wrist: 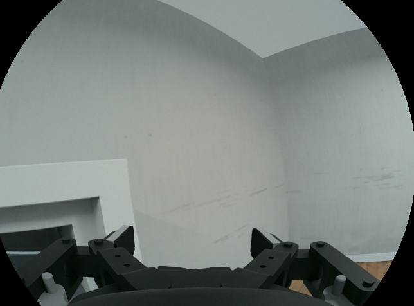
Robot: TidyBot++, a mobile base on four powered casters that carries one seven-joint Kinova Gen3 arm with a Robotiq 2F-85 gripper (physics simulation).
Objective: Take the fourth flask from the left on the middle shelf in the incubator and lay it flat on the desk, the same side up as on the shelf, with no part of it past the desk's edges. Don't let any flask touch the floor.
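My gripper (192, 241) is open, its two dark fingers wide apart at the bottom of the wrist view, with wall showing between them. The incubator (65, 180) shows in part at the lower left: the top right corner of its white frame and some of its dark inside. It lies beyond and to the left of the left finger. A strip of bluish glass shows in its opening at the left edge. The flasks and the middle shelf do not show in this view, and the desk does not show either.
A grey, scuffed wall (200, 125) stands behind the incubator and meets a second wall (345, 140) in a corner right of centre. The ceiling (280, 25) shows at the top. A patch of wooden floor (376, 271) with a white skirting board shows at the lower right.
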